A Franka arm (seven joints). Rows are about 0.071 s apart.
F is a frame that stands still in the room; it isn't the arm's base.
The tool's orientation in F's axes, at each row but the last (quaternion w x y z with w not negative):
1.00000, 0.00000, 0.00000, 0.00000
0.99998, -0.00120, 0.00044, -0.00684
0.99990, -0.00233, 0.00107, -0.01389
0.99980, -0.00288, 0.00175, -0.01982
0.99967, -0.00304, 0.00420, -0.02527
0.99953, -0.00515, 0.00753, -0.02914
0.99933, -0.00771, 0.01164, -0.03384
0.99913, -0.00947, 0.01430, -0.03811
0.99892, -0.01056, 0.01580, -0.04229
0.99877, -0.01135, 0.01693, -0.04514
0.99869, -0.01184, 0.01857, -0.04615
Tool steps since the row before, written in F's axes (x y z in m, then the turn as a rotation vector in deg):
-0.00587, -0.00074, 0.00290, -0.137, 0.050, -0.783
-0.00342, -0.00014, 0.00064, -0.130, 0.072, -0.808
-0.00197, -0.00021, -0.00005, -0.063, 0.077, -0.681
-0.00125, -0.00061, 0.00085, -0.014, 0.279, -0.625
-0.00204, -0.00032, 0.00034, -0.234, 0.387, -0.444
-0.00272, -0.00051, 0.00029, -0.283, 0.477, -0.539
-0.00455, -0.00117, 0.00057, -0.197, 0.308, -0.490
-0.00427, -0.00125, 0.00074, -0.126, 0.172, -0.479
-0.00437, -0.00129, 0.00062, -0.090, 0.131, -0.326
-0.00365, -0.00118, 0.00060, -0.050, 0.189, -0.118
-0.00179, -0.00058, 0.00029, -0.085, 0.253, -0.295
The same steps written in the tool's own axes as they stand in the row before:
-0.00587, -0.00074, 0.00290, -0.137, 0.050, -0.783
-0.00342, -0.00019, 0.00064, -0.130, 0.072, -0.808
-0.00196, -0.00026, -0.00006, -0.064, 0.078, -0.681
-0.00123, -0.00066, 0.00084, -0.023, 0.282, -0.623
-0.00202, -0.00042, 0.00032, -0.250, 0.377, -0.444
-0.00269, -0.00067, 0.00024, -0.302, 0.465, -0.539
-0.00447, -0.00148, 0.00044, -0.206, 0.302, -0.490
-0.00418, -0.00158, 0.00059, -0.125, 0.171, -0.479
-0.00426, -0.00167, 0.00045, -0.091, 0.130, -0.326
-0.00355, -0.00152, 0.00045, -0.063, 0.187, -0.116
-0.00174, -0.00075, 0.00021, -0.097, 0.252, -0.292

